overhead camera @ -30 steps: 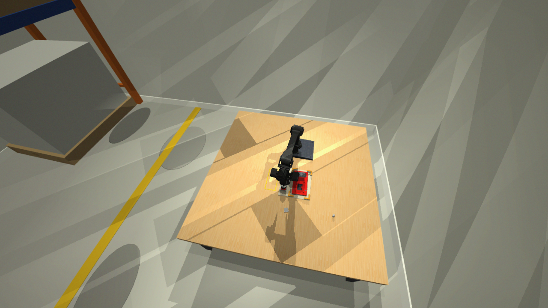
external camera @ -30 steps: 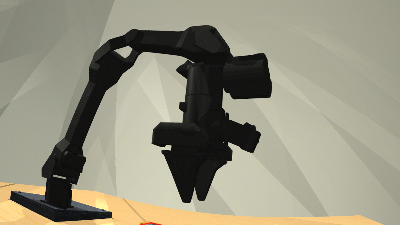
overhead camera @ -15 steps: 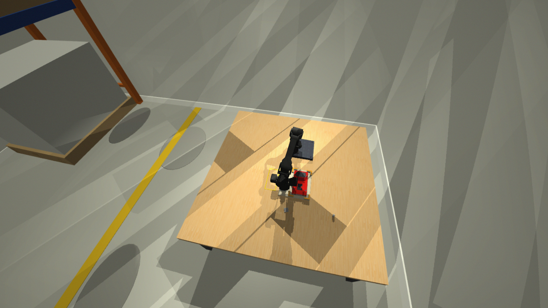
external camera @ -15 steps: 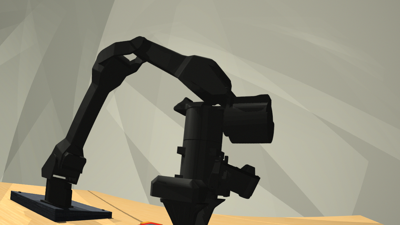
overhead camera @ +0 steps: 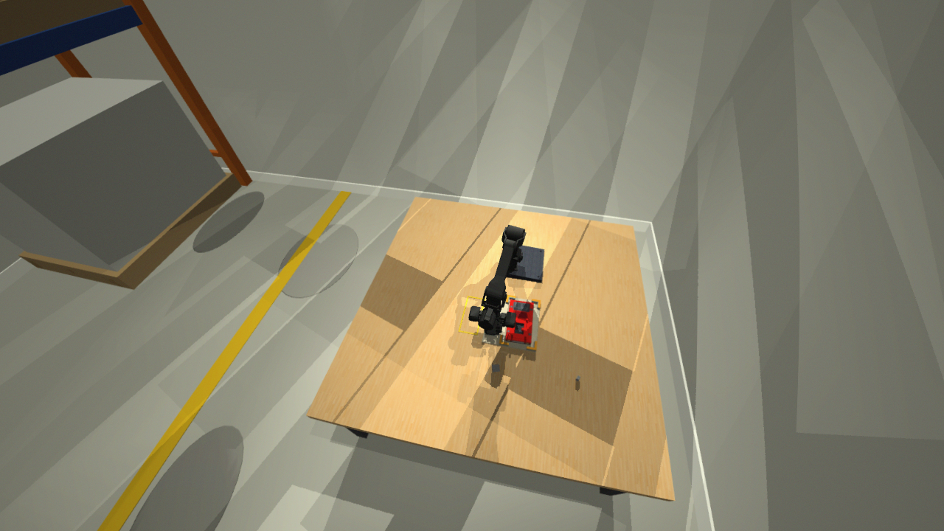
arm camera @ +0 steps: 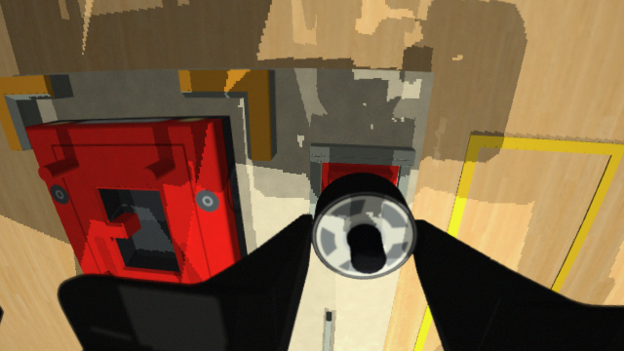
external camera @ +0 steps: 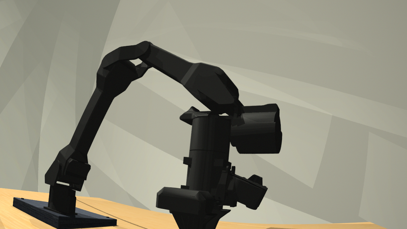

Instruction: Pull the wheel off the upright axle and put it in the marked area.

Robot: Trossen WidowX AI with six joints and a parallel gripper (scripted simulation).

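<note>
Now: the wheel right at my gripper tip. From my gripper tip the other things lie so: base plate 4 cm behind, 11 cm to the left, 3 cm below; black axle right at my gripper tip.
</note>
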